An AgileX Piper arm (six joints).
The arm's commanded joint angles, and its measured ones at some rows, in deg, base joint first. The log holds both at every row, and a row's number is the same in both.
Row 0, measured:
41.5, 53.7, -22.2, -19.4, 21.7, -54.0
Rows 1 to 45, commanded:
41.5, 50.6, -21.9, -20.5, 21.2, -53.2
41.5, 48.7, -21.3, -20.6, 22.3, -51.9
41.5, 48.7, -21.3, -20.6, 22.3, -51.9
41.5, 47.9, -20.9, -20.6, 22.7, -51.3
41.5, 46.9, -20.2, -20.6, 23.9, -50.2
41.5, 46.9, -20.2, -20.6, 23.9, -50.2
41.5, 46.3, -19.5, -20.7, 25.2, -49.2
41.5, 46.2, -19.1, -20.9, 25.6, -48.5
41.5, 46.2, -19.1, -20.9, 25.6, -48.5
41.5, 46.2, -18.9, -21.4, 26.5, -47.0
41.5, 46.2, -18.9, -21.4, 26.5, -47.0
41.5, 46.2, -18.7, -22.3, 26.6, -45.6
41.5, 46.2, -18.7, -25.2, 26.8, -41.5
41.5, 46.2, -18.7, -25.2, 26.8, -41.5
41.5, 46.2, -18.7, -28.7, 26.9, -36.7
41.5, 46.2, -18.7, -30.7, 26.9, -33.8
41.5, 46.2, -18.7, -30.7, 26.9, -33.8
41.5, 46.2, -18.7, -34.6, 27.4, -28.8
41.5, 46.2, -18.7, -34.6, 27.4, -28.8
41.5, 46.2, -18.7, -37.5, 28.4, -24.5
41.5, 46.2, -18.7, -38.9, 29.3, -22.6
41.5, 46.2, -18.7, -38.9, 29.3, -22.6
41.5, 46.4, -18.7, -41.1, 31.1, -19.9
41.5, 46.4, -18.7, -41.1, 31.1, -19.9
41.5, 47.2, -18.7, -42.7, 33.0, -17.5
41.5, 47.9, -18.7, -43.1, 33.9, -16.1
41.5, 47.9, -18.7, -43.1, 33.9, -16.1
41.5, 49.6, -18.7, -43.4, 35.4, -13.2
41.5, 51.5, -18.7, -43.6, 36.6, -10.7
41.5, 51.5, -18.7, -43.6, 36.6, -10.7
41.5, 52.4, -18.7, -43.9, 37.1, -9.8
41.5, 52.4, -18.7, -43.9, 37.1, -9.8
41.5, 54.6, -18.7, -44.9, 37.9, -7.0
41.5, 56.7, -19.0, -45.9, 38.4, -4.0
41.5, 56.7, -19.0, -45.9, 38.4, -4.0
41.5, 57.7, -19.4, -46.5, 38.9, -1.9
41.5, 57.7, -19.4, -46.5, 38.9, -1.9
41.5, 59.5, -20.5, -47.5, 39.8, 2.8
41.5, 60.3, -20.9, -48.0, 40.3, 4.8
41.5, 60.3, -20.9, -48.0, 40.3, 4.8
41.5, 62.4, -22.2, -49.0, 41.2, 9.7
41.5, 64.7, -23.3, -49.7, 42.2, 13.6
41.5, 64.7, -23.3, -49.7, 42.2, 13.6
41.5, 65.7, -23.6, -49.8, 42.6, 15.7
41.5, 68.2, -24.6, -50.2, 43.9, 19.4
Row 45, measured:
41.5, 65.5, -22.9, -46.2, 41.4, 13.8
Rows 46 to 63, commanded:
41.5, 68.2, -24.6, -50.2, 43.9, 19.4
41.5, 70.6, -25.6, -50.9, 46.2, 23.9
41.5, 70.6, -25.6, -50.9, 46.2, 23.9
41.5, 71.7, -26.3, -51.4, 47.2, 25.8
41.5, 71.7, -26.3, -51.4, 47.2, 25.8
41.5, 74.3, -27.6, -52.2, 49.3, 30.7
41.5, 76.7, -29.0, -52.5, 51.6, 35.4
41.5, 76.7, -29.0, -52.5, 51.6, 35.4
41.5, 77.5, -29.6, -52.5, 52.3, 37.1
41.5, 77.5, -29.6, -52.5, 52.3, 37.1
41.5, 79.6, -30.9, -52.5, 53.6, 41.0
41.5, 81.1, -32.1, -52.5, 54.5, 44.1
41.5, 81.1, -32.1, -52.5, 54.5, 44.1
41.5, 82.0, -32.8, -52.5, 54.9, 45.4
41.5, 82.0, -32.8, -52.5, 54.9, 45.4
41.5, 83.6, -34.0, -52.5, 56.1, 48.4
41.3, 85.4, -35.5, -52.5, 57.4, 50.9
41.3, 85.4, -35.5, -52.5, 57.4, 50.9
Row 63, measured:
41.5, 83.6, -33.6, -48.8, 52.6, 47.0
